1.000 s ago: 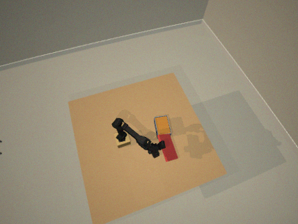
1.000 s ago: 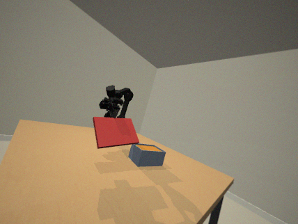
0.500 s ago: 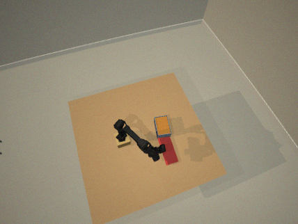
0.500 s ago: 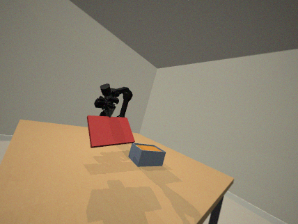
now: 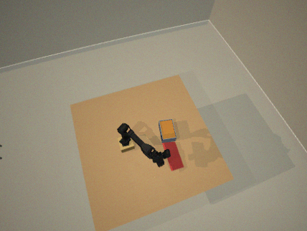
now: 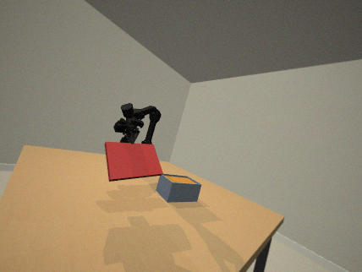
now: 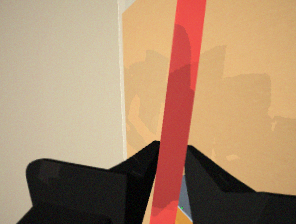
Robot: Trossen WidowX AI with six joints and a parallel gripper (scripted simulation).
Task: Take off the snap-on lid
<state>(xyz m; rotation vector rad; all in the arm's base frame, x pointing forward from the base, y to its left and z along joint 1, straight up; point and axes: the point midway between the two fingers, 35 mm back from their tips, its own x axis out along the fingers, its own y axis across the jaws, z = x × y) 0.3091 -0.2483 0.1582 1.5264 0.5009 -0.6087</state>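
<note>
Right now my gripper tip is 60 mm short of the red lid, 50 mm above it and 10 mm to the right of it. The rest, counted from my gripper tip: blue storage box (300 mm to the left, 170 mm below, 90 mm ahead).
</note>
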